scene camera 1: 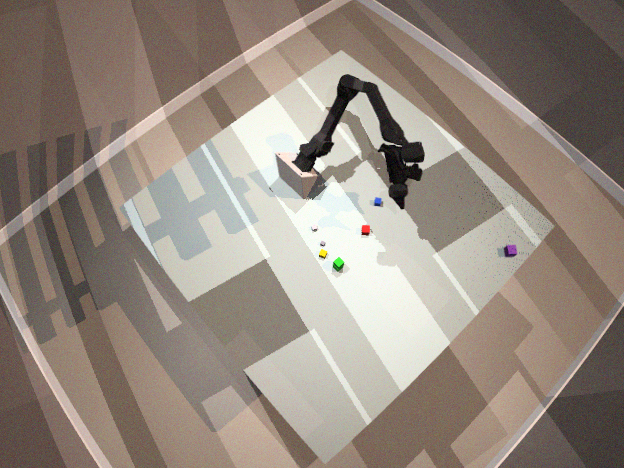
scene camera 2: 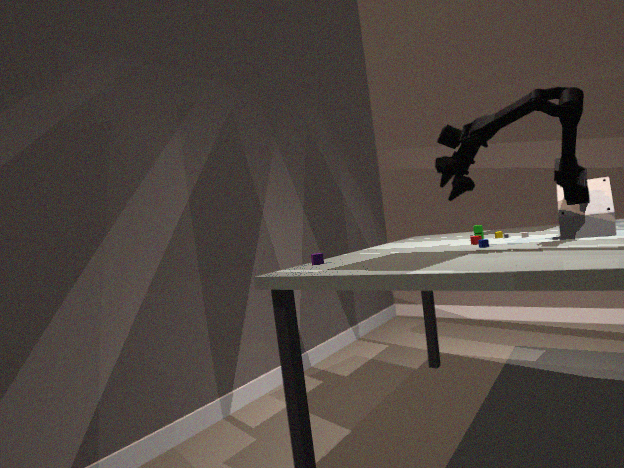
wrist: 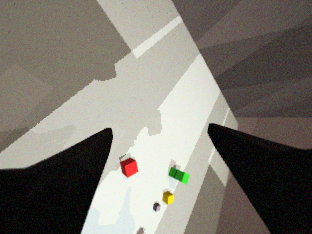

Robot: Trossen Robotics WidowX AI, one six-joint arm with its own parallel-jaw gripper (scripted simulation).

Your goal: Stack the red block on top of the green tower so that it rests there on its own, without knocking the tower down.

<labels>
my gripper: scene camera 1; scene camera 2 445, 193; wrist
same spot on my gripper: (wrist: 60, 187) = (scene camera 1: 404, 182)
</labels>
